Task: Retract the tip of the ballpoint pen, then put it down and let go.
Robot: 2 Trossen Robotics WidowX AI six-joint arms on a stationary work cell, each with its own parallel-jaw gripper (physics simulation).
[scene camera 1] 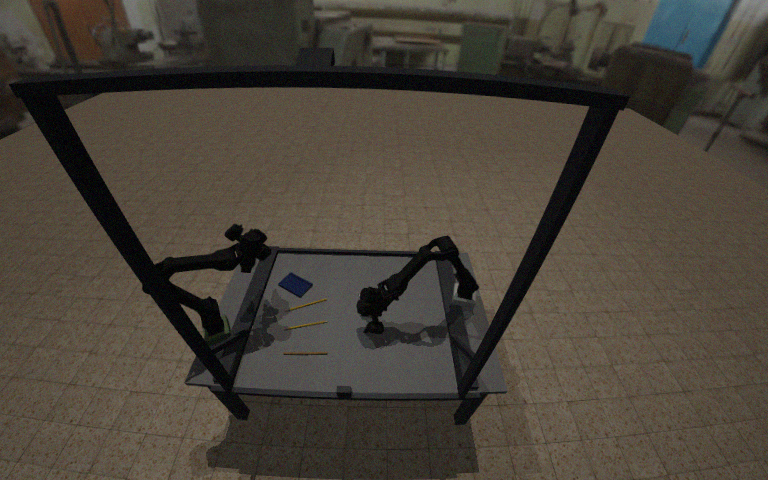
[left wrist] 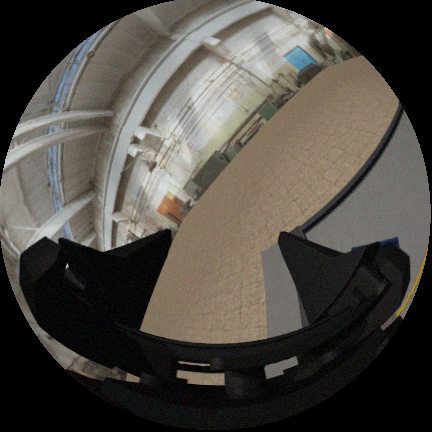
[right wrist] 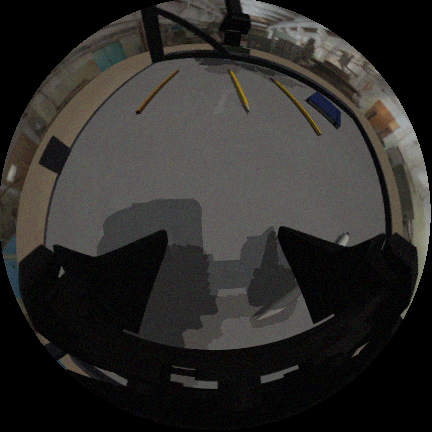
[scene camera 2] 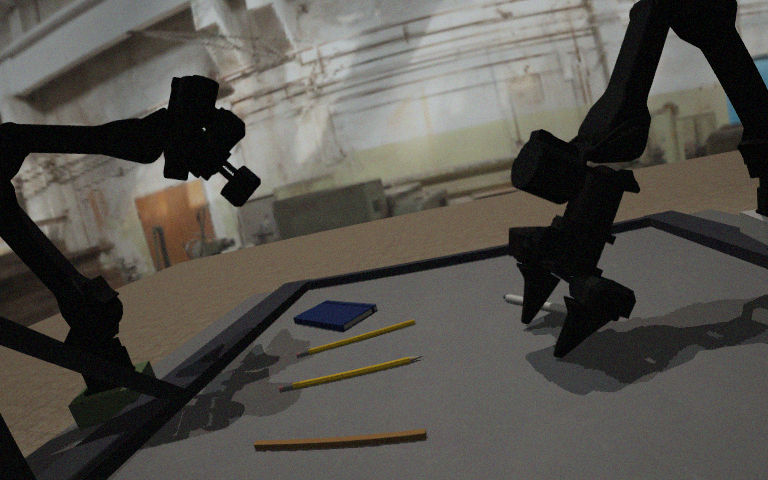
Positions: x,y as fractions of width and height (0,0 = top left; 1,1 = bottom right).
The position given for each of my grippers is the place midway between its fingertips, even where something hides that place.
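Scene camera 2 gives me my left gripper (scene camera 2: 0.29,0.35), open and holding nothing, and also my right gripper (scene camera 2: 0.70,0.71). In scene camera 1 I find a frame post (scene camera 1: 0.78,0.25). The left wrist view has my left gripper (left wrist: 0.52,0.55) in it, while the right wrist view shows me my right gripper (right wrist: 0.52,0.54) together with a raised dark rim (right wrist: 0.49,0.12).
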